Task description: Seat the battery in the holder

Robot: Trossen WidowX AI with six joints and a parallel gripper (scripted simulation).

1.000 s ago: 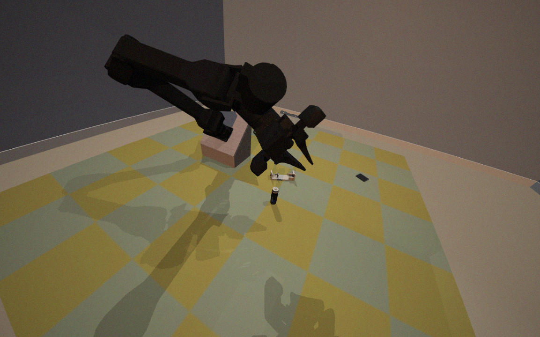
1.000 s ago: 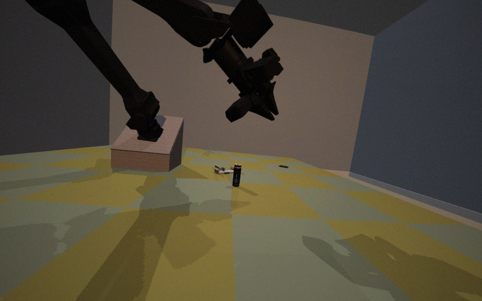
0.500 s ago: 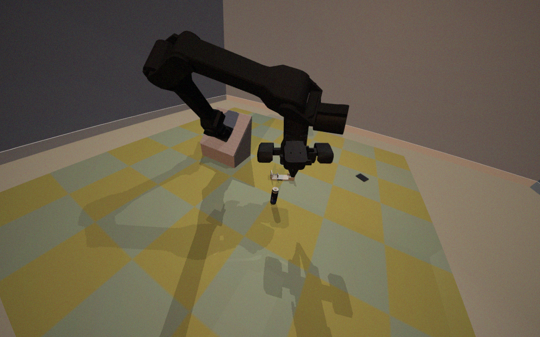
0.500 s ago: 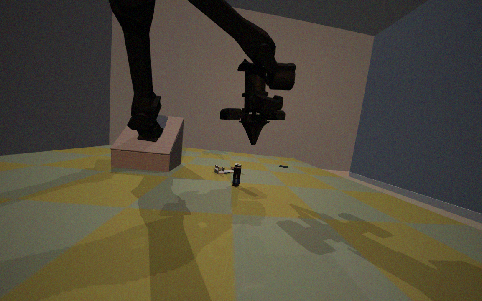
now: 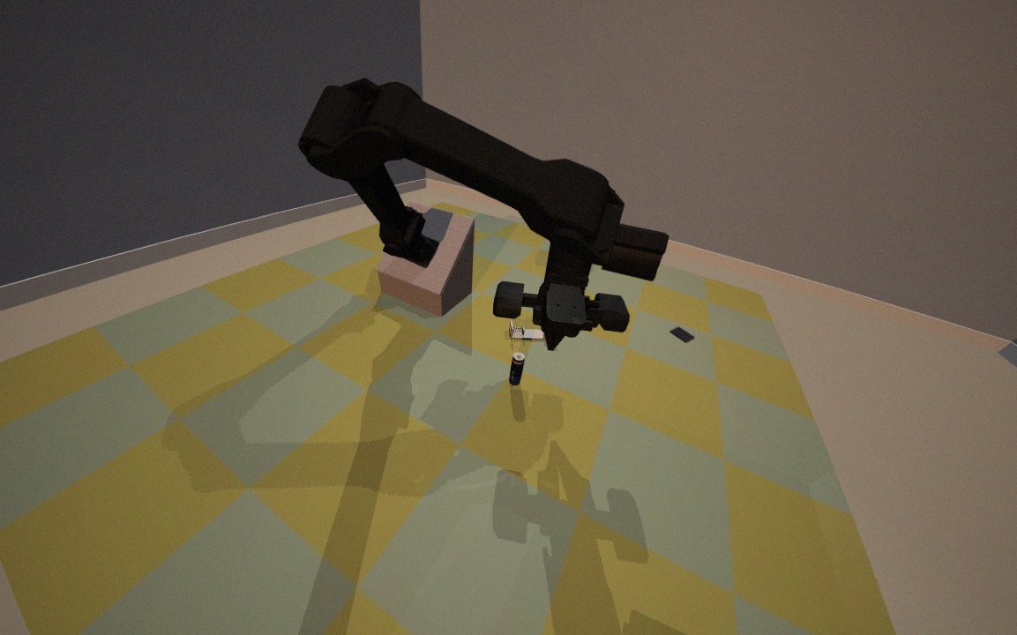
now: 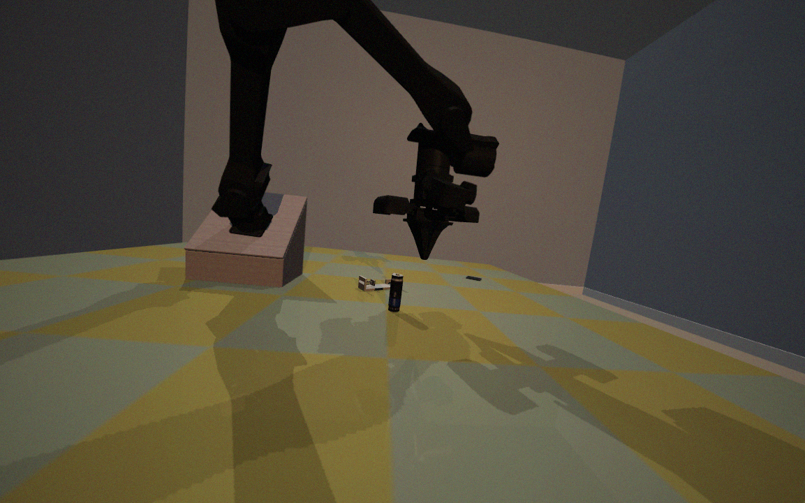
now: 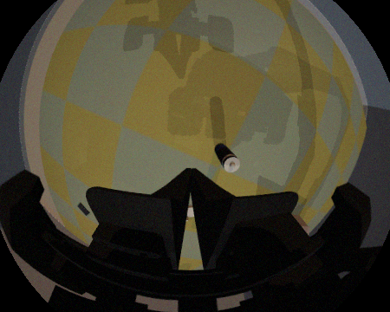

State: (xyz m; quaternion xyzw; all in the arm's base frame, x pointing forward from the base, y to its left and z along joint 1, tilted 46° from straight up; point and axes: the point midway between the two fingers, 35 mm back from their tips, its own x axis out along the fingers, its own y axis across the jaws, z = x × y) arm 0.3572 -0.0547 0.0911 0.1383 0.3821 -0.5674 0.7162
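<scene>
The battery is 60 mm below my gripper tip, 40 mm behind it and 20 mm to the right of it. From my gripper tip the other things lie so: flat black object: 340 mm to the left, 230 mm ahead, 90 mm below.
</scene>
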